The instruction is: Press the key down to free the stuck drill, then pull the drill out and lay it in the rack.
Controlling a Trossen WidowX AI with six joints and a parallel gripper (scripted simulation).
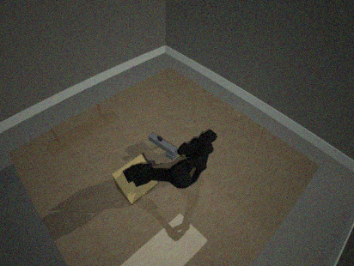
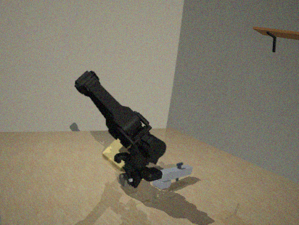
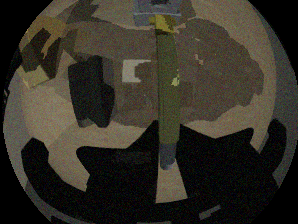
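My gripper tip is now 80 mm past the rack, 20 mm to the right of it and 10 mm above it. Also, from my gripper tip: drill: 40 mm to the left, 30 mm above, 10 mm behind; key: 230 mm to the left, 40 mm behind, 20 mm above; grey block: 200 mm to the left, 40 mm behind, 10 mm above.
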